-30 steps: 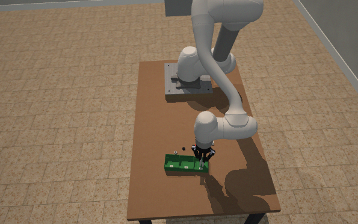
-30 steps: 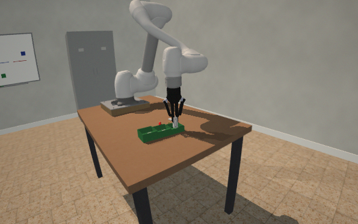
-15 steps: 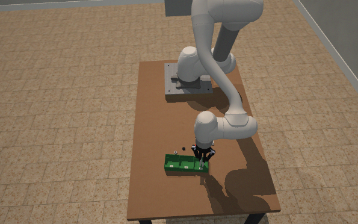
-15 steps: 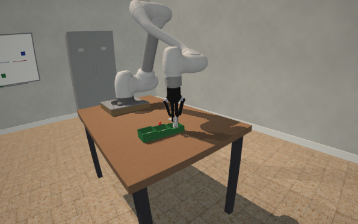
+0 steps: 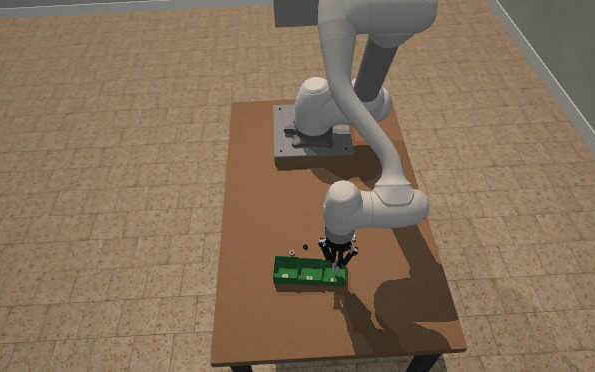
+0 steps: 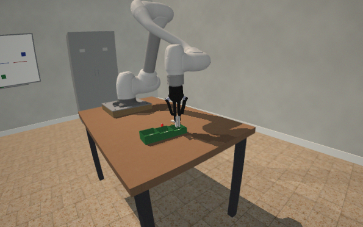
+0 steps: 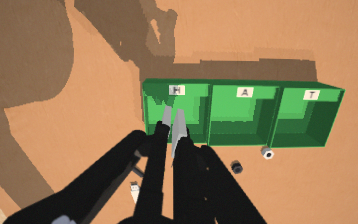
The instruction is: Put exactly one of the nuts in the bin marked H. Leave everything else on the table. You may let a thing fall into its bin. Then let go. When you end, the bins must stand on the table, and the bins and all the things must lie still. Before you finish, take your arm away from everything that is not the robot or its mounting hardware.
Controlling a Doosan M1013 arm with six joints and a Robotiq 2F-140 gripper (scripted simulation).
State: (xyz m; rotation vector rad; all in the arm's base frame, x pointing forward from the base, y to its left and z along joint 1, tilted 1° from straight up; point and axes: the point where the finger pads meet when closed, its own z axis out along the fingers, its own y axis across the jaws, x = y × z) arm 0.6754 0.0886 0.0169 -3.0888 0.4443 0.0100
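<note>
My hand is 11 cm past the brass-coloured nut, 2 cm to the right of it and 6 cm above it. From my hand the other things lie so: red cylinder: 13 cm behind, 4 cm to the right, 6 cm below; black bolt: 10 cm behind, 7 cm to the left, 6 cm below; green bin strip: 9 cm to the right, 4 cm below.
</note>
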